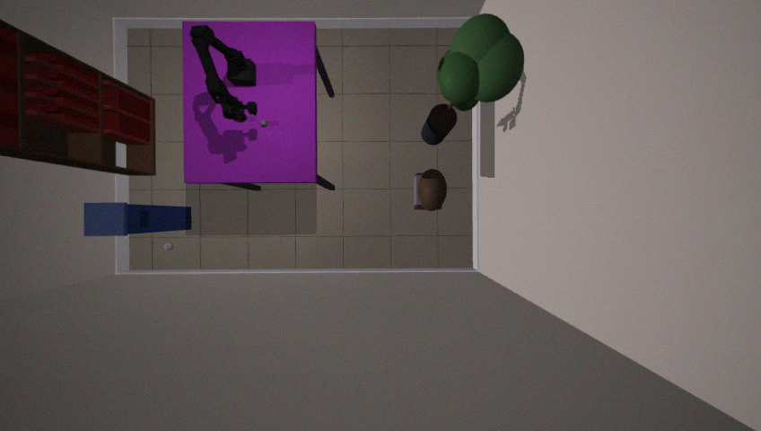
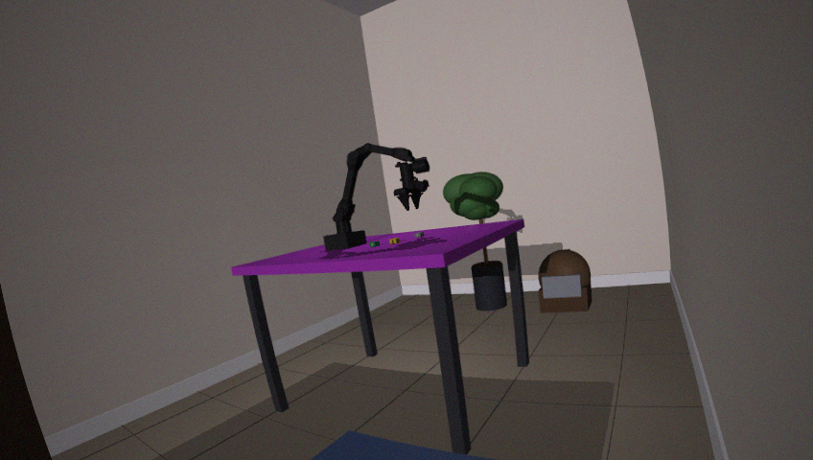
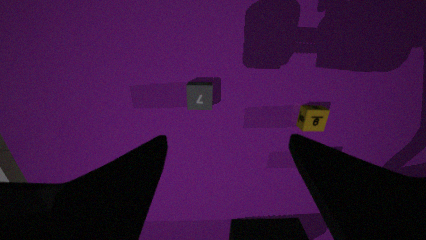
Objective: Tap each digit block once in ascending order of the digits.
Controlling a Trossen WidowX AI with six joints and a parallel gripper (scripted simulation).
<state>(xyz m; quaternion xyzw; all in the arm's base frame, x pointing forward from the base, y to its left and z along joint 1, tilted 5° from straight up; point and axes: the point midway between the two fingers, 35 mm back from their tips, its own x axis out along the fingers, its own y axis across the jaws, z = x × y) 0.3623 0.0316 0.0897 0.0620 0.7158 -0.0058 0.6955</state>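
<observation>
Right now the green block is 17 cm to the right of my gripper tip, 13 cm behind it and 12 cm below it. The rest, counted from my gripper tip: grey block marked 7: 12 cm below, 3 cm to the left; yellow block marked 6: 13 cm to the right, 12 cm below, 5 cm behind.
</observation>
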